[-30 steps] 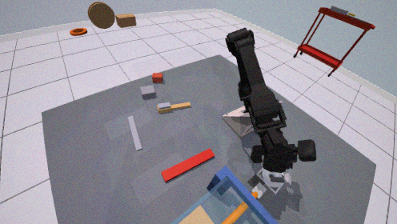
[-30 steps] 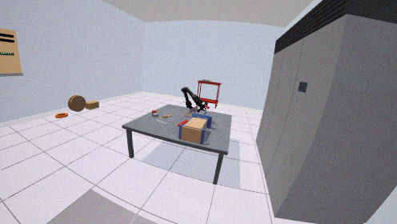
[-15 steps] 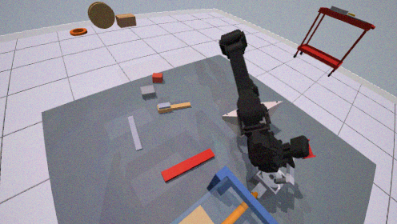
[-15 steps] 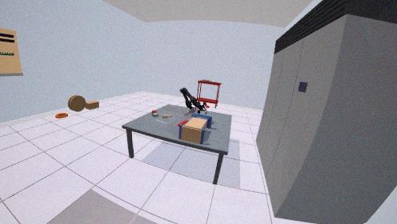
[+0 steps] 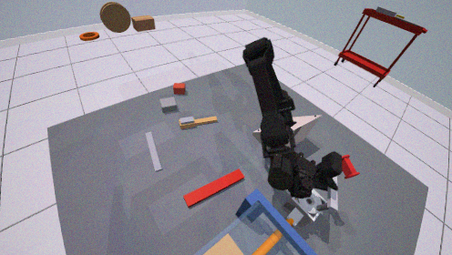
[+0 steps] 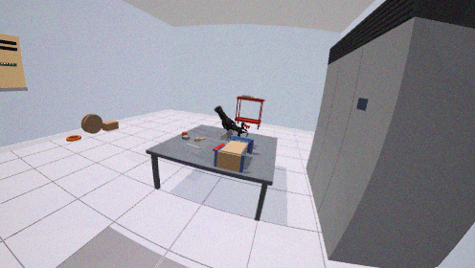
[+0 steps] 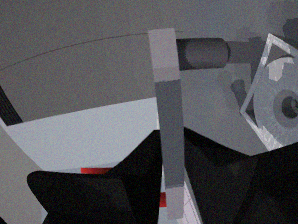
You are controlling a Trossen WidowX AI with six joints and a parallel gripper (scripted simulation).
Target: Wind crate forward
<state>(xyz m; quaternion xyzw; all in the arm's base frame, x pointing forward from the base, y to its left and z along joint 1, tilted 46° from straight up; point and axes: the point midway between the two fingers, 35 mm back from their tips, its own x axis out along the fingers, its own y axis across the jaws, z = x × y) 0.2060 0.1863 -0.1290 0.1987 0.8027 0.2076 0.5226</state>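
The red knob is 50 mm behind my gripper tip, 40 mm above it and 20 mm to the right of it. The rest, counted from my gripper tip: hand winch (150 mm below, 30 mm to the right); then winch handle (10 mm to the right, 10 mm behind, 10 mm above); then blue frame (180 mm ahead, 80 mm below, 30 mm to the right).
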